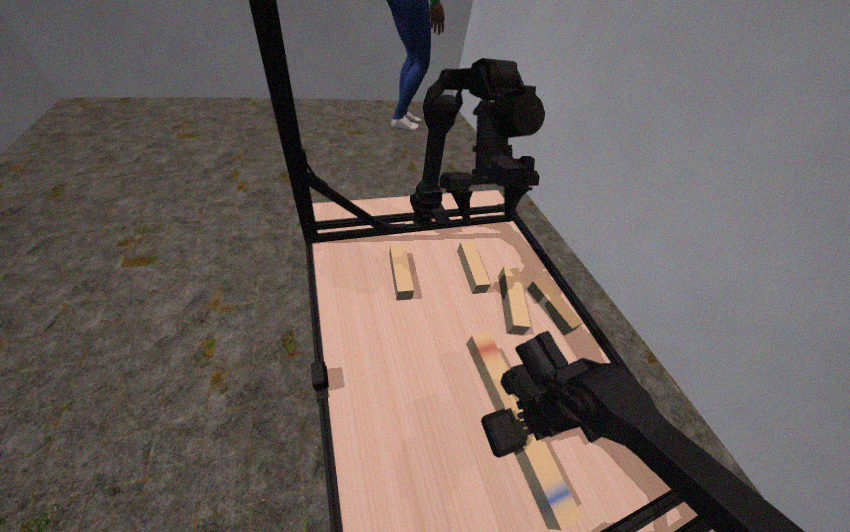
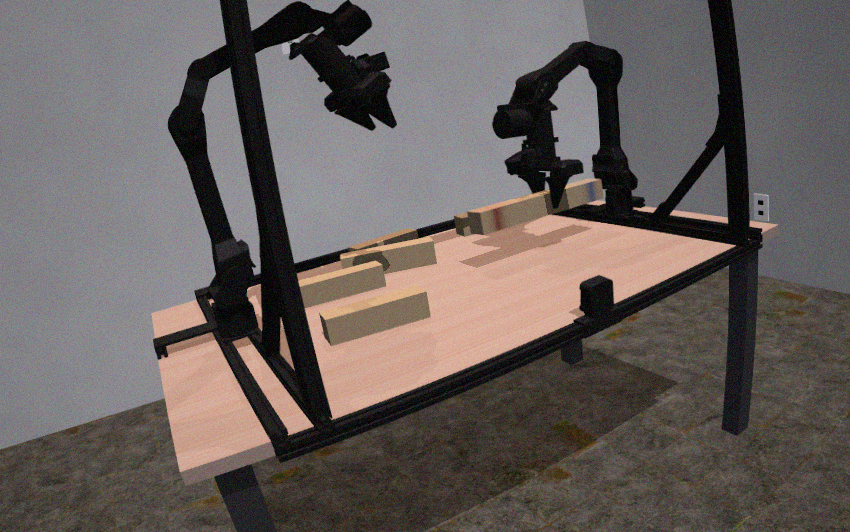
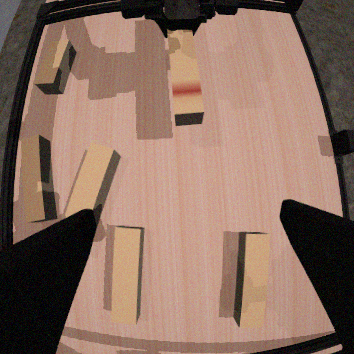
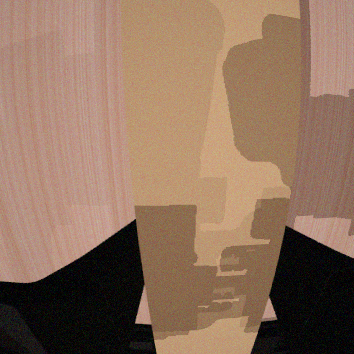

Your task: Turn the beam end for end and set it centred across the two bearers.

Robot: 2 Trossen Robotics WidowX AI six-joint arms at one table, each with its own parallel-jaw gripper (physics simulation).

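Where they show: left gripper, fingertip midpoint: (image 1: 487, 223) (image 2: 383, 128) (image 3: 188, 214); right gripper, fingertip midpoint: (image 1: 516, 426) (image 2: 547, 207) (image 3: 178, 35) (image 4: 201, 222); left arm's base, origin of the base link: (image 1: 421, 219) (image 2: 238, 333); right arm's base, origin of the base link: (image 2: 620, 213).
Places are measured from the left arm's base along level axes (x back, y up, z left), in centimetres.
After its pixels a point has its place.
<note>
The long wooden beam (image 1: 546, 471) {x -74.7, y 10.0, z -1.8 cm} (image 2: 517, 213) {x -56.9, y 7.8, z -4.4 cm} (image 3: 187, 104) {x -49.4, y 9.9, z -2.3 cm} (image 4: 170, 100) {x -61.7, y 10.0, z -3.1 cm} has a red band near one end and a blue band near the other. My right gripper (image 1: 525, 401) (image 2: 546, 198) {x -66.9, y 6.7, z -2.0 cm} (image 3: 178, 35) {x -66.9, y 6.7, z -2.0 cm} (image 4: 201, 222) {x -66.9, y 6.7, z -2.0 cm} is shut on it near its middle and holds it above the table. The red end points toward the left arm, the blue end toward the right arm's base. Two roughly parallel blocks, apparently the bearers, lie apart near the left arm: one (image 1: 401, 272) {x -23.0, y 2.5, z -13.2 cm} (image 2: 376, 316) {x -20.2, y 0.8, z -14.8 cm} (image 3: 255, 280) {x -21.1, y 2.5, z -12.7 cm} and another (image 1: 473, 267) {x -25.2, y 2.5, z 8.2 cm} (image 2: 343, 284) {x -23.1, y 0.7, z 7.3 cm} (image 3: 126, 275) {x -23.5, y 2.5, z 9.2 cm}. My left gripper (image 1: 487, 218) {x -33.6, y 28.6, z -0.3 cm} (image 2: 383, 126) {x -33.6, y 28.6, z -0.3 cm} (image 3: 188, 214) {x -33.6, y 28.6, z -0.3 cm} is open, high above the table.
A slanted block (image 1: 515, 304) {x -39.9, y 3.1, z 14.3 cm} (image 2: 401, 255) {x -38.7, y 1.3, z 13.2 cm} (image 3: 92, 180) {x -39.9, y 3.1, z 14.5 cm} and a block by the rail (image 1: 557, 307) {x -43.3, y 2.5, z 26.7 cm} (image 3: 34, 177) {x -41.2, y 2.5, z 27.0 cm} lie beside the bearers. Another block (image 2: 461, 224) {x -61.8, y 1.1, z 26.0 cm} (image 3: 52, 65) {x -66.5, y 2.8, z 26.2 cm} lies beyond the beam. Black frame posts (image 1: 282, 112) {x -3.8, y 36.9, z -36.4 cm} (image 2: 257, 144) {x -2.4, y 30.7, z -38.0 cm} stand at the table's edges.
</note>
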